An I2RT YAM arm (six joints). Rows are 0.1 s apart.
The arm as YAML. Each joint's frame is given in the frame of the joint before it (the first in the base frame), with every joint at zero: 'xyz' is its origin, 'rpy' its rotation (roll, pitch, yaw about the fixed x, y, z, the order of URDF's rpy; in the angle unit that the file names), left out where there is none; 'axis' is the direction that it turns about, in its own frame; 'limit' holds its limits. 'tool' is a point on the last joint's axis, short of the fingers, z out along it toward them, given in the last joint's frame.
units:
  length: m
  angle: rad
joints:
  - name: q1
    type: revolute
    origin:
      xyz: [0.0, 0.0, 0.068]
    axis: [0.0, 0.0, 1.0]
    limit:
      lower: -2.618
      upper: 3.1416
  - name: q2
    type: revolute
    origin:
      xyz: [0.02, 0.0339, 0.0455]
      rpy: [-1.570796, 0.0, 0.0]
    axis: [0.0, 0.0, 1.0]
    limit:
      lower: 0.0
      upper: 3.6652
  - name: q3
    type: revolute
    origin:
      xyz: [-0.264, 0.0, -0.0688]
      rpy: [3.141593, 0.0, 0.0]
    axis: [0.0, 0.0, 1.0]
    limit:
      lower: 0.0
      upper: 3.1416
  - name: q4
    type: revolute
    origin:
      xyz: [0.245, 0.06, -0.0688]
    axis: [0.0, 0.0, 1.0]
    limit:
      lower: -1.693
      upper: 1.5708
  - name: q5
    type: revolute
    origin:
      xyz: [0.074, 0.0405, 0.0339]
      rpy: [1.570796, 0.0, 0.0]
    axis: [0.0, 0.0, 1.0]
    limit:
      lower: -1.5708
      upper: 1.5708
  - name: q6
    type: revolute
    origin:
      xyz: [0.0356, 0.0, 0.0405]
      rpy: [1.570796, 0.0, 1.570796]
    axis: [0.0, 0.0, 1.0]
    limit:
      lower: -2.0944
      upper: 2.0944
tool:
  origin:
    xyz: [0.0, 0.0, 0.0]
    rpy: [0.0, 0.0, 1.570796]
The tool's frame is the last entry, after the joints.
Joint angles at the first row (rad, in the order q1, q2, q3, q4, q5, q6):
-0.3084, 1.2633, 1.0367, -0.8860, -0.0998, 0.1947
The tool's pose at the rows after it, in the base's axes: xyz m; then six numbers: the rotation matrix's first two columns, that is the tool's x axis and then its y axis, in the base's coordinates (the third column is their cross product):
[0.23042, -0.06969, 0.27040, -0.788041, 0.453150, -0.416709, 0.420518, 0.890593, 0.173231]
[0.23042, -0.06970, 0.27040, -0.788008, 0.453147, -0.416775, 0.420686, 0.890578, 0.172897]
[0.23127, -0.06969, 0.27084, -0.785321, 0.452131, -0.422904, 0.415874, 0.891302, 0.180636]
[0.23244, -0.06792, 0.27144, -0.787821, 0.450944, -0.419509, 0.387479, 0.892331, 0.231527]
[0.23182, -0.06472, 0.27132, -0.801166, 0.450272, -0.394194, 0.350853, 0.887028, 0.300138]
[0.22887, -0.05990, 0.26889, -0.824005, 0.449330, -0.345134, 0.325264, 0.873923, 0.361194]
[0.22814, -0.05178, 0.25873, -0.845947, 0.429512, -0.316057, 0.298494, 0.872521, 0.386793]
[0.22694, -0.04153, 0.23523, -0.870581, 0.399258, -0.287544, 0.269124, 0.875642, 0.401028]
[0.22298, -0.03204, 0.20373, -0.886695, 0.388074, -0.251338, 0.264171, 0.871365, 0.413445]
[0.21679, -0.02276, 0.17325, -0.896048, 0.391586, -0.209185, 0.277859, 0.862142, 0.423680]
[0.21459, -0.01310, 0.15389, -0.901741, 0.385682, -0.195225, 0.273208, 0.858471, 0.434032]
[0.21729, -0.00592, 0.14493, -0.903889, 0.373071, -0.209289, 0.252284, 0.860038, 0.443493]
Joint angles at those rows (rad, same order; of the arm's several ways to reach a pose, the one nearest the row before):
-0.3084, 1.2632, 1.0366, -0.8860, -0.0998, 0.1947
-0.3084, 1.2633, 1.0367, -0.8860, -0.0994, 0.1948
-0.3084, 1.2632, 1.0367, -0.8776, -0.1070, 0.1947
-0.3084, 1.2632, 1.0366, -0.8703, -0.1650, 0.1943
-0.3084, 1.2633, 1.0366, -0.8837, -0.2470, 0.1928
-0.3035, 1.2633, 1.0317, -0.9188, -0.3210, 0.1936
-0.2756, 1.2633, 0.9943, -0.9062, -0.3515, 0.1963
-0.2367, 1.2678, 0.9073, -0.8410, -0.3691, 0.1986
-0.2012, 1.2804, 0.7925, -0.7406, -0.3790, 0.2203
-0.1658, 1.3018, 0.6838, -0.6365, -0.3836, 0.2600
-0.1234, 1.3262, 0.6163, -0.5415, -0.3862, 0.2978
-0.0891, 1.3491, 0.5884, -0.4652, -0.3870, 0.3199

